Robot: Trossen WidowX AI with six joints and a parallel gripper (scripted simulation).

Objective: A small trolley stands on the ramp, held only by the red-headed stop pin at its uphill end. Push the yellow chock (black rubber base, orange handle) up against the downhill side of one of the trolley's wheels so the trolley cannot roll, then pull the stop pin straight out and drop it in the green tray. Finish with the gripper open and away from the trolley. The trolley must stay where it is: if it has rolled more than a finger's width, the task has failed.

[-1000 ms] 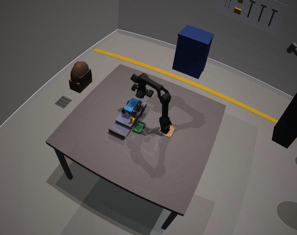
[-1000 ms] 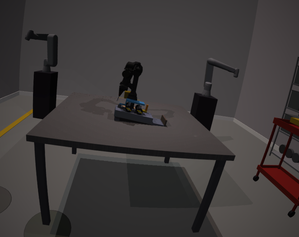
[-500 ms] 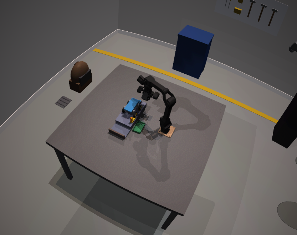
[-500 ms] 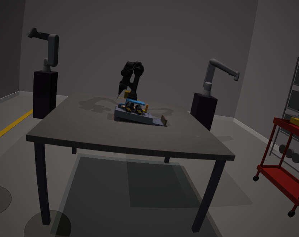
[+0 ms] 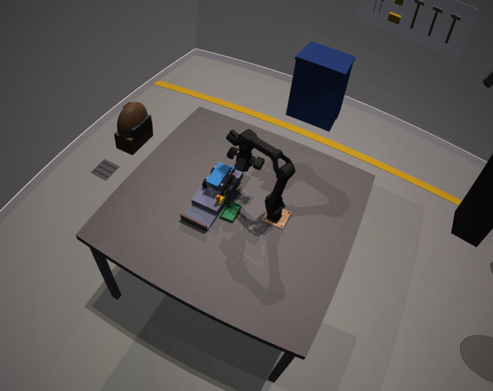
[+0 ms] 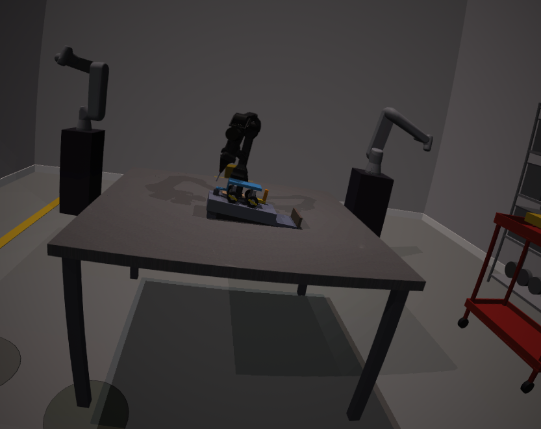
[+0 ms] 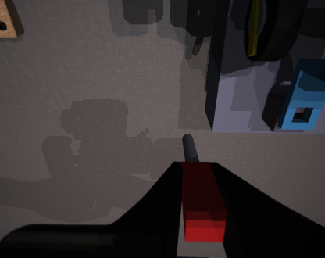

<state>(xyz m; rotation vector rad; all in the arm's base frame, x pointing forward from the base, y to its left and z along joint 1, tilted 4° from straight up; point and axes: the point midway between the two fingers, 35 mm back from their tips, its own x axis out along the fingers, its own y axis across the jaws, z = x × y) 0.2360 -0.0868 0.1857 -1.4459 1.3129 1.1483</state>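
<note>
The green tray lies 30 mm behind my gripper tip, 180 mm to the left of it and 180 mm below it. From my gripper tip the other things lie so: grey ramp (90 mm ahead, 110 mm to the left, 120 mm below); red-headed stop pin (right at my gripper tip); blue trolley (90 mm ahead, 110 mm to the left, 60 mm below).
</note>
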